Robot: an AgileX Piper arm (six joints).
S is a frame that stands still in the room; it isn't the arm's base.
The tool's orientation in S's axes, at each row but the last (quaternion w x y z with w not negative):
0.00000 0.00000 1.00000 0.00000
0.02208 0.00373 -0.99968 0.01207
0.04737 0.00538 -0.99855 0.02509
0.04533 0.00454 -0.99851 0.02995
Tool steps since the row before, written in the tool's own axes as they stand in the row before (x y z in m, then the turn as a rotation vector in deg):
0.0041 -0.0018 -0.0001 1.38 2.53 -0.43
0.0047 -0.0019 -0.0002 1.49 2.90 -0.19
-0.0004 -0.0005 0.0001 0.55 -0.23 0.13
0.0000 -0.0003 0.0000 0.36 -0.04 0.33
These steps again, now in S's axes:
-0.0041 -0.0018 0.0001 -1.38 2.53 0.43
-0.0047 -0.0019 0.0005 -1.50 2.89 0.19
0.0004 -0.0005 -0.0001 -0.56 -0.24 -0.07
0.0000 -0.0003 0.0000 -0.39 -0.06 -0.29

